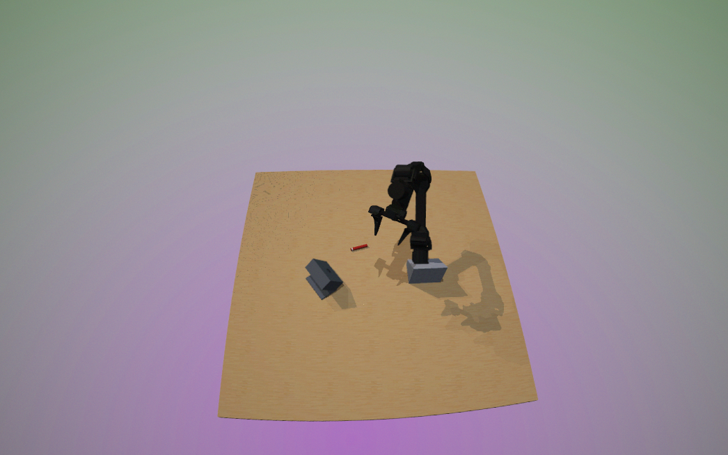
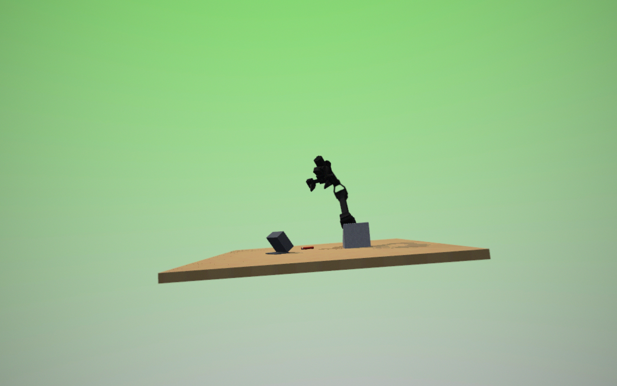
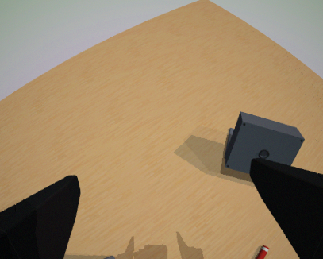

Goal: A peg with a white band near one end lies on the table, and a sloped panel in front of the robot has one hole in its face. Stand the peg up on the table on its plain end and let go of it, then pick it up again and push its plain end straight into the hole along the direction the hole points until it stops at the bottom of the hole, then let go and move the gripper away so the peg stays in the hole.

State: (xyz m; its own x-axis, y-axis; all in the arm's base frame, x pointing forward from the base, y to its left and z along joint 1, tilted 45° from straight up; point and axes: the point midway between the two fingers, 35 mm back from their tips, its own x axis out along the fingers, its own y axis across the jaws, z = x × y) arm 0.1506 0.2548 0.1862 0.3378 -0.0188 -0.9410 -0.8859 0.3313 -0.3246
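Right now the red peg is 110 mm ahead of my gripper tip, 180 mm to the right of it and 340 mm below it. The rest, counted from my gripper tip: grey sloped panel: 240 mm ahead, 290 mm below.
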